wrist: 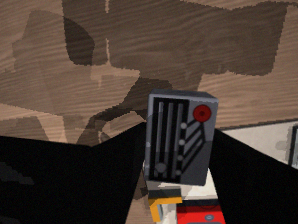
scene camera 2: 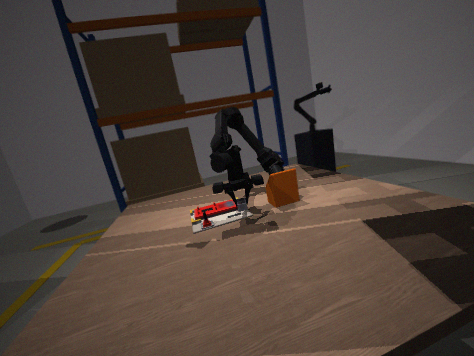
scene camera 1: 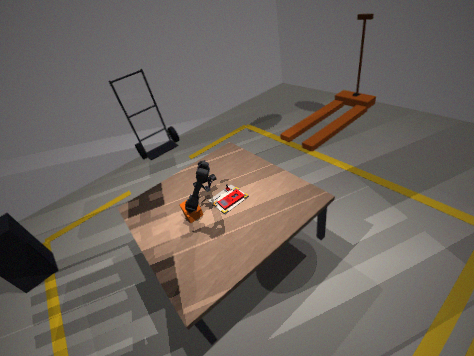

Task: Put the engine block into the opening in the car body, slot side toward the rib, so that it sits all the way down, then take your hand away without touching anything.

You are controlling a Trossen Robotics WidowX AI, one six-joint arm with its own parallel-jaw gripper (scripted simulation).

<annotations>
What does my gripper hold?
An engine block.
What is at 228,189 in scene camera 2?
My gripper.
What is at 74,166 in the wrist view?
My gripper.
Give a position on an engine block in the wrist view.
180,125
</annotations>
